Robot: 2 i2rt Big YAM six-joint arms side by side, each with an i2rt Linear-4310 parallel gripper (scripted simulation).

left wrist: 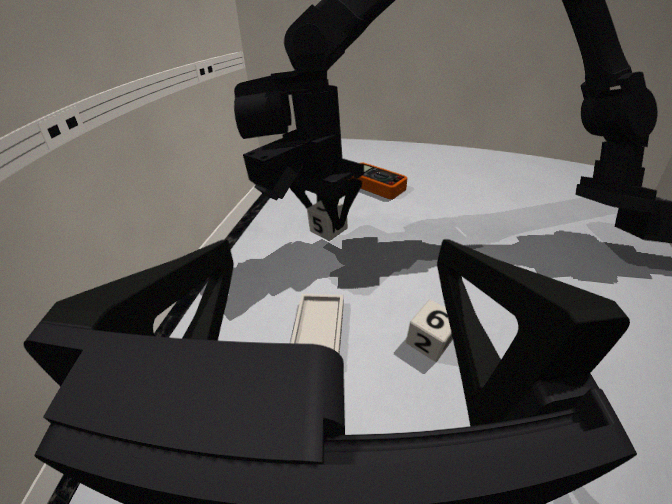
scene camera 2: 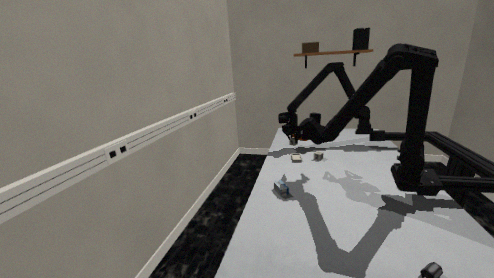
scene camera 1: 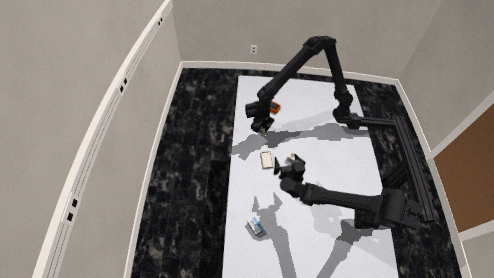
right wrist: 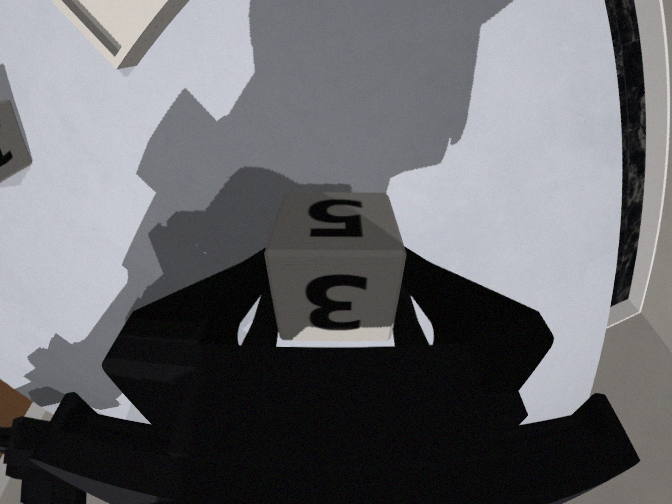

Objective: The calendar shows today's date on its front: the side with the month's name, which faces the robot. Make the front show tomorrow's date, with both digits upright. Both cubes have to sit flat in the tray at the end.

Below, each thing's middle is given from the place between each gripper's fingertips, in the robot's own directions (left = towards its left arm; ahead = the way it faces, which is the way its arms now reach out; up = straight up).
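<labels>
Cream tray (left wrist: 319,318): 17 cm left of my right hand, 2 cm behind it, 5 cm below it. Orange multimeter (left wrist: 385,183): 22 cm right of my right hand, 4 cm below, 5 cm behind. By its middle, the multimeter is nearer to my right hand than to my left hand.
Cream tray: 22 cm below my left hand, 12 cm right of it, 6 cm ahead. Orange multimeter: 51 cm right of my left hand, 22 cm below, 3 cm ahead.
</labels>
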